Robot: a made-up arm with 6 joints. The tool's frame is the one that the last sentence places.
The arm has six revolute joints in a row. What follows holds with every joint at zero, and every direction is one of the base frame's.
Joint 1 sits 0.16 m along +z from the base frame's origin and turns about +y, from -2.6 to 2.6 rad.
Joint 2 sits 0.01 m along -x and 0.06 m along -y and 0.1 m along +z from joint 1 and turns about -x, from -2.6 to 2.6 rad.
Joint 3 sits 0.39 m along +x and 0.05 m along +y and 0.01 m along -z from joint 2 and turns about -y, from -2.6 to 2.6 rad.
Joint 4 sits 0.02 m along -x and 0.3 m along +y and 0.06 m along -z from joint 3 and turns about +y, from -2.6 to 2.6 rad.
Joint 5 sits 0.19 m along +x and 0.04 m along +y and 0.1 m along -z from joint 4 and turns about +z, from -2.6 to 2.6 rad.
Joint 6 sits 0.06 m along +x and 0.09 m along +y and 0.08 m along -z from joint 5 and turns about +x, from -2.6 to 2.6 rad.
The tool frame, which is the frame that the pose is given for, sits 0.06 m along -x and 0.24 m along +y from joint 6; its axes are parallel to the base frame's.
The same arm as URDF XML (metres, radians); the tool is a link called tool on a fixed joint. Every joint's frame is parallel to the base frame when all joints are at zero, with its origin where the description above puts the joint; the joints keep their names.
<robot name="arm">
  <joint name="tool_joint" type="fixed">
    <parent link="link6"/>
    <child link="tool"/>
    <origin xyz="-0.0600 0.2400 0.0000" rpy="0.0000 0.0000 0.0000"/>
  </joint>
  <joint name="joint 6" type="revolute">
    <parent link="link5"/>
    <child link="link6"/>
    <origin xyz="0.0600 0.0900 -0.0800" rpy="0.0000 0.0000 0.0000"/>
    <axis xyz="1 0 0"/>
    <limit lower="-2.6000" upper="2.6000"/>
  </joint>
  <joint name="joint 5" type="revolute">
    <parent link="link4"/>
    <child link="link5"/>
    <origin xyz="0.1900 0.0400 -0.1000" rpy="0.0000 0.0000 0.0000"/>
    <axis xyz="0 0 1"/>
    <limit lower="-2.6000" upper="2.6000"/>
  </joint>
  <joint name="joint 4" type="revolute">
    <parent link="link3"/>
    <child link="link4"/>
    <origin xyz="-0.0200 0.3000 -0.0600" rpy="0.0000 0.0000 0.0000"/>
    <axis xyz="0 1 0"/>
    <limit lower="-2.6000" upper="2.6000"/>
  </joint>
  <joint name="joint 3" type="revolute">
    <parent link="link2"/>
    <child link="link3"/>
    <origin xyz="0.3900 0.0500 -0.0100" rpy="0.0000 0.0000 0.0000"/>
    <axis xyz="0 -1 0"/>
    <limit lower="-2.6000" upper="2.6000"/>
  </joint>
  <joint name="joint 2" type="revolute">
    <parent link="link1"/>
    <child link="link2"/>
    <origin xyz="-0.0100 -0.0600 0.1000" rpy="0.0000 0.0000 0.0000"/>
    <axis xyz="-1 0 0"/>
    <limit lower="-2.6000" upper="2.6000"/>
  </joint>
  <joint name="joint 1" type="revolute">
    <parent link="base"/>
    <child link="link1"/>
    <origin xyz="0.0000 0.0000 0.1600" rpy="0.0000 0.0000 0.0000"/>
    <axis xyz="0 1 0"/>
    <limit lower="-2.6000" upper="2.6000"/>
  </joint>
  <link name="base"/>
  <link name="link1"/>
  <link name="link2"/>
  <link name="link3"/>
  <link name="link4"/>
  <link name="link5"/>
  <link name="link6"/>
  <link name="tool"/>
</robot>

